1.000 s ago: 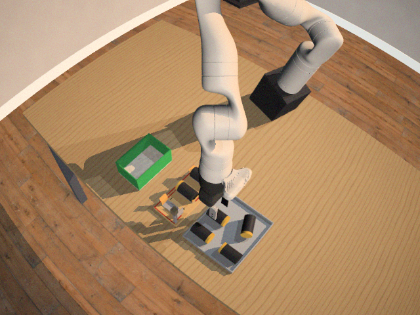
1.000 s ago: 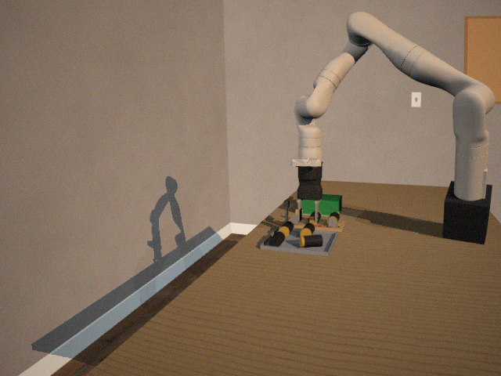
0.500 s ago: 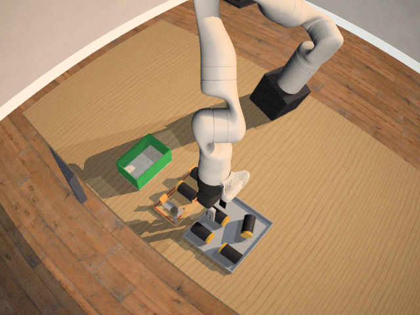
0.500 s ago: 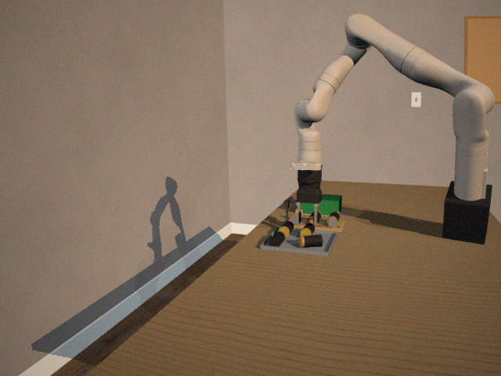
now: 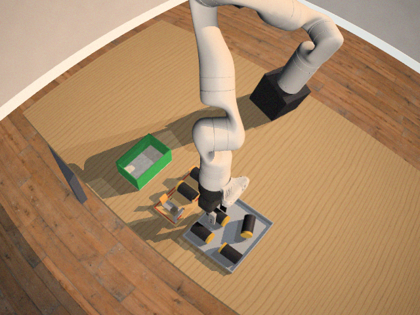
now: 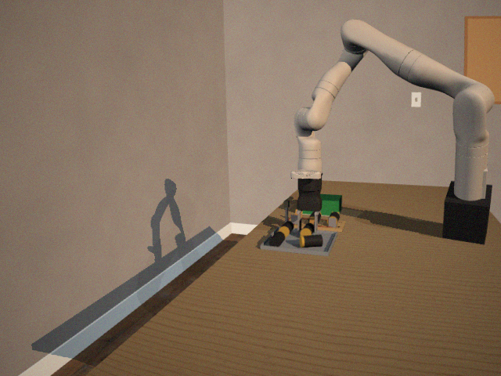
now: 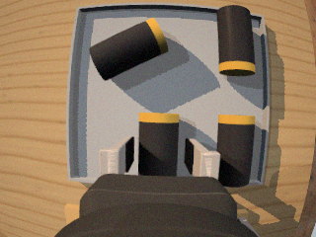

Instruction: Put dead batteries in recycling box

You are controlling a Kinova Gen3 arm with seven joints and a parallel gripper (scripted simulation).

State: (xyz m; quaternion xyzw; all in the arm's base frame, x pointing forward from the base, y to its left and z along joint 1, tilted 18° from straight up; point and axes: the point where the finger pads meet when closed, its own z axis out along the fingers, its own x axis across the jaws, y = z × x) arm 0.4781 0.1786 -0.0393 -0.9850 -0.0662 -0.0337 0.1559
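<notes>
My gripper is now 5 cm to the right of the grey tray and 3 cm above it. Round my hand: green recycling box 28 cm to the right, 5 cm ahead, 2 cm below.
</notes>
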